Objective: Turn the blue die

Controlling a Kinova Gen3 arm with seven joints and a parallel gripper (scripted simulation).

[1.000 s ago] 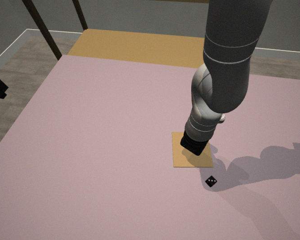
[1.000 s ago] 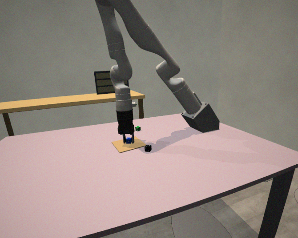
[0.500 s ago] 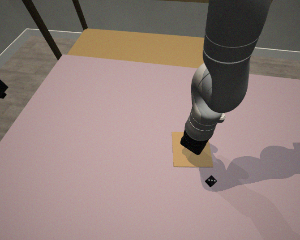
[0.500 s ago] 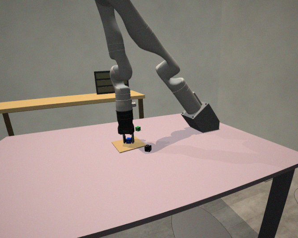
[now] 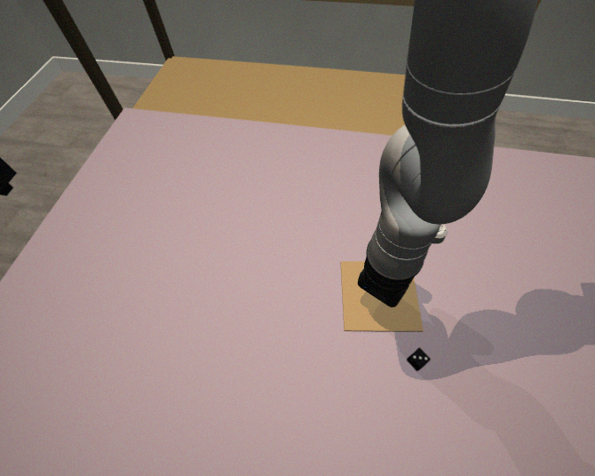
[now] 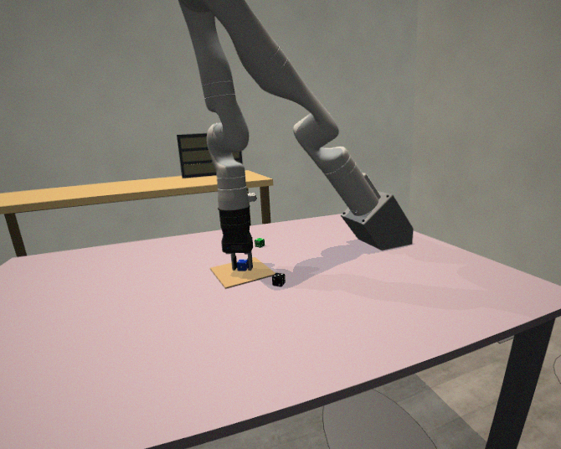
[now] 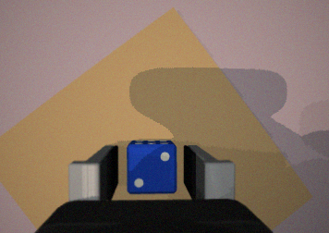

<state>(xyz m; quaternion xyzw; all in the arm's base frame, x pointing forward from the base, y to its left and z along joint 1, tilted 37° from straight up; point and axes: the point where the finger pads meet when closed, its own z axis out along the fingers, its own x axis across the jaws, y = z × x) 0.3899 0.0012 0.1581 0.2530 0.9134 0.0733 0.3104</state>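
Now: hand 10 mm above the blue die. Round my hand: tan mat (10 mm to the left, 20 mm below); black die (60 mm behind, 120 mm to the left, 10 mm below); green die (110 mm behind, 170 mm to the right, 10 mm below).
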